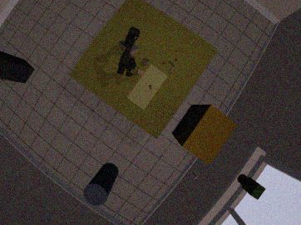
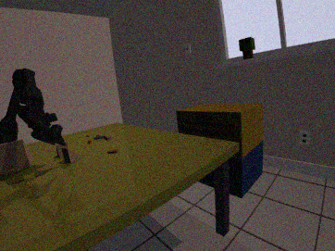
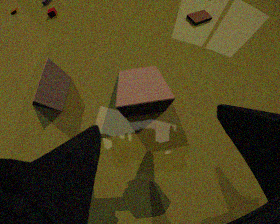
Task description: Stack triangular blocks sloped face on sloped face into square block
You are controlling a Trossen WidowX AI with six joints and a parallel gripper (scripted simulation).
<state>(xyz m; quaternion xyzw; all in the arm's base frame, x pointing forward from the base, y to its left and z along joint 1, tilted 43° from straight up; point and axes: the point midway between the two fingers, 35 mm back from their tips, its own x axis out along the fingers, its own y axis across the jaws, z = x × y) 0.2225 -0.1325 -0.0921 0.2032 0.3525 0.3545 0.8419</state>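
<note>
The brown piece is 220 mm ahead of my gripper tip, 30 mm to the right of it and 90 mm below it.
</note>
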